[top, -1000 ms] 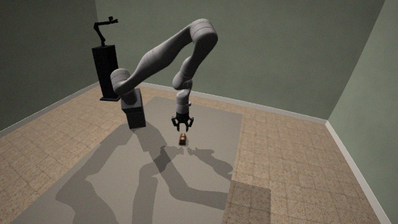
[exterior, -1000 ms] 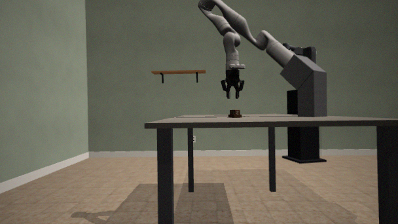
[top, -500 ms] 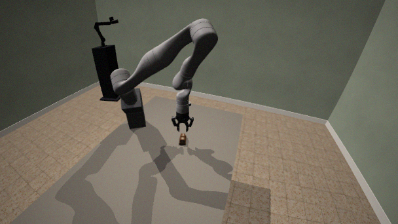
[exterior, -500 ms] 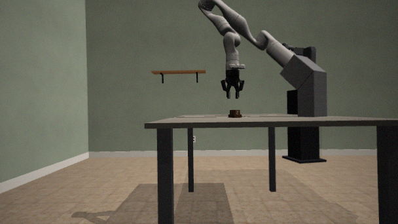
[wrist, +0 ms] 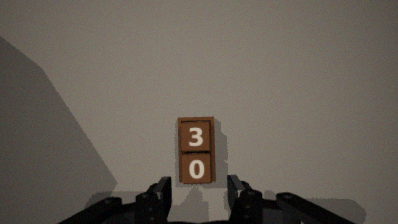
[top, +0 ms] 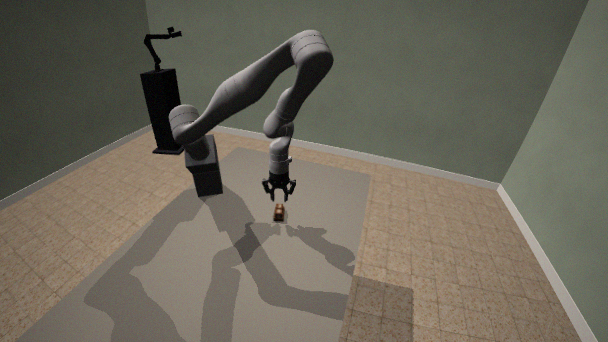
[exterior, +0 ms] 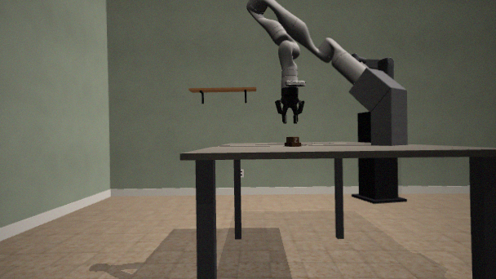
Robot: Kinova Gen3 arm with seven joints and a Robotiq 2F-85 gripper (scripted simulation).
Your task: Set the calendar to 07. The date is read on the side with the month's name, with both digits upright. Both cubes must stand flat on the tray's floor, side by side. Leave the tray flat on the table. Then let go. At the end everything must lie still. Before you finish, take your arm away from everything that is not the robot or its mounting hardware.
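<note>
Now: the calendar tray 110 mm below my hand and 20 mm to the left of it.
</note>
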